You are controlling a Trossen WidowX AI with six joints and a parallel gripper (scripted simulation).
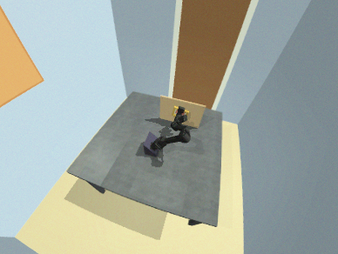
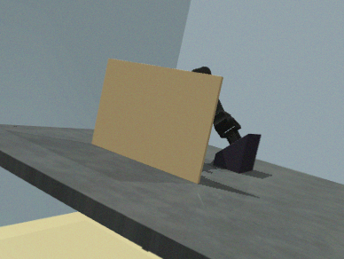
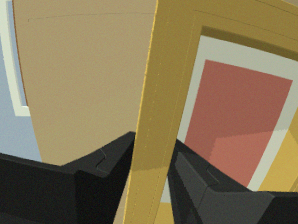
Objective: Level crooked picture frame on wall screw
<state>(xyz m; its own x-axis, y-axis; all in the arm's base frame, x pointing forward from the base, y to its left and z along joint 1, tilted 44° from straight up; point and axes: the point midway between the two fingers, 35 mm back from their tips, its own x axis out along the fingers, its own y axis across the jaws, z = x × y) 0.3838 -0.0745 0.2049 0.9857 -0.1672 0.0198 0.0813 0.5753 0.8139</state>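
Now: the picture frame 50 mm below my gripper tip and 10 mm ahead of it. Also, from my gripper tip: wall board (70 mm below, 20 mm ahead).
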